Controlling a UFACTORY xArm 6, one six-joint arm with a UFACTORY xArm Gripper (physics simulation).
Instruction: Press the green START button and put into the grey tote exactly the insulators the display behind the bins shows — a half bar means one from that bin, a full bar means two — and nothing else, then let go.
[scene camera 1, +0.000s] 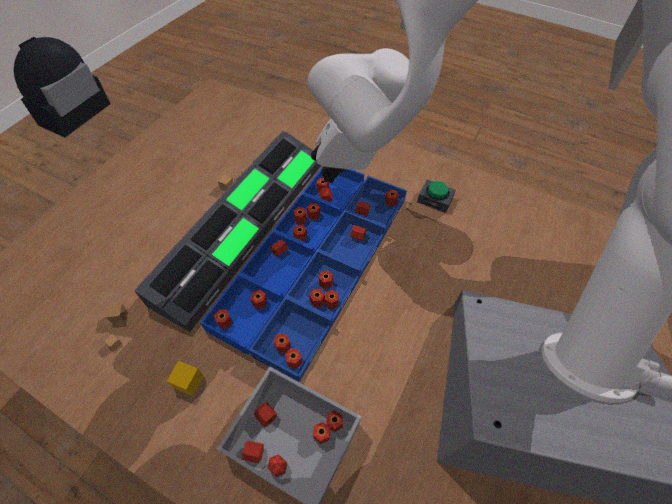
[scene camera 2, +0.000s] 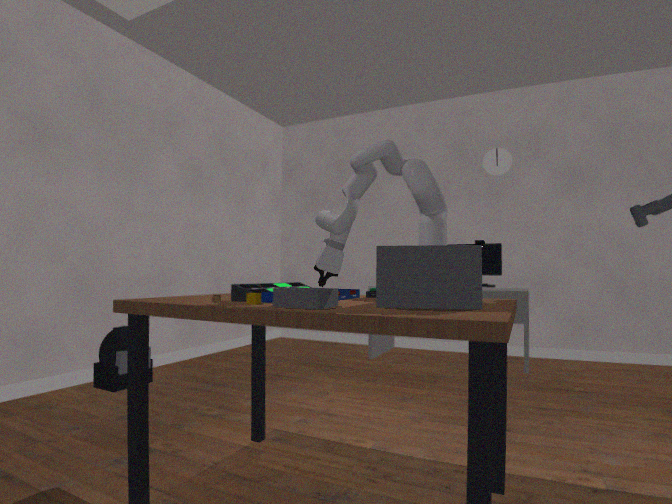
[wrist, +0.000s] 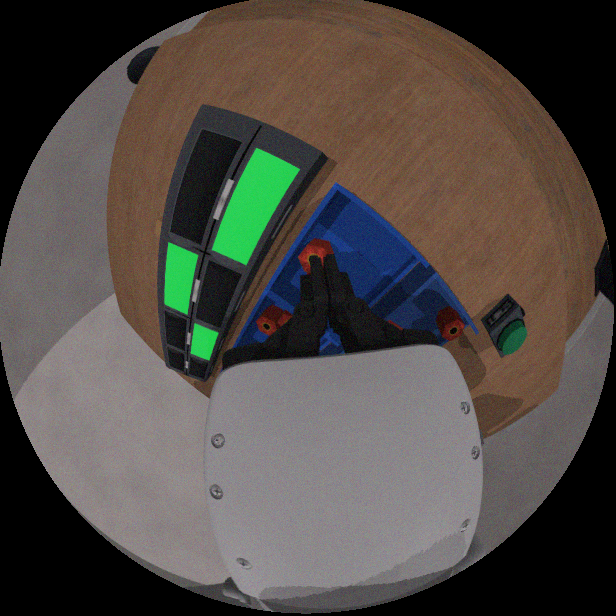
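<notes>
My gripper (wrist: 321, 264) has its black fingers pressed together with nothing between them. It hangs over the far-left blue bin (scene camera 1: 337, 184), its tips above a red insulator (wrist: 314, 251). In scene camera 1 the arm hides most of the gripper (scene camera 1: 330, 173). The display (scene camera 1: 233, 222) behind the bins shows three green bars (scene camera 1: 295, 168), (scene camera 1: 248, 188), (scene camera 1: 235, 241). The grey tote (scene camera 1: 290, 434) holds several red insulators. The green START button (scene camera 1: 437, 189) sits right of the bins.
The blue bins (scene camera 1: 309, 260) hold red insulators of round and square shapes. A yellow cube (scene camera 1: 185, 377) and small wooden blocks (scene camera 1: 115, 311) lie left of the tote. The grey robot base (scene camera 1: 542, 390) stands at the right. A black object (scene camera 1: 56, 86) sits on the floor, far left.
</notes>
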